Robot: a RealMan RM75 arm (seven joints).
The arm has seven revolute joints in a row. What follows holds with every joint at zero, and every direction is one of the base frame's.
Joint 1 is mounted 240.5 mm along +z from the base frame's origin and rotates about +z.
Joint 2 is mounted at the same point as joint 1 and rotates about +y.
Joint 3 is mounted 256 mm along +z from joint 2 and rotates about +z.
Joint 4 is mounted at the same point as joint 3 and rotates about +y.
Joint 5 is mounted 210 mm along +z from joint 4 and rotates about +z.
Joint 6 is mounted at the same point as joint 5 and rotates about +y.
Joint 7 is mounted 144 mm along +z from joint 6 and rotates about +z.
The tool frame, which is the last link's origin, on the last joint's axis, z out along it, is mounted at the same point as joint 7; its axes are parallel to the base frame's.
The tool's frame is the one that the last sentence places.
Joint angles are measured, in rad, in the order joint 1, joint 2, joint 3, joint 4, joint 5, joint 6, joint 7. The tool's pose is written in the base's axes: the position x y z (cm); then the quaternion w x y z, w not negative. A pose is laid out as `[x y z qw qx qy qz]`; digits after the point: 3 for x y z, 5 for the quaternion.
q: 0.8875, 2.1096, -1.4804, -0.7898, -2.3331, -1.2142, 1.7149
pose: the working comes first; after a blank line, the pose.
Where each joint sits with the arm in this pose, in the base's axes (m; each line is computed from the numbers above, not from the rounded line before):
joint 1: 0.0000 0.0000 0.2405
joint 2: 0.0000 0.0000 0.2405
joint 3: 0.1387 0.1704 0.1091
joint 4: 0.1387 0.1704 0.1091
joint 5: 0.1080 0.3679 0.0448
joint 6: 0.1080 0.3679 0.0448
joint 7: 0.1470 0.3826 -0.0930
the tool: 0.1470 0.3826 -0.0930

[14.696 38.256 -9.302 0.04363 -0.98775 -0.05505 -0.13933]
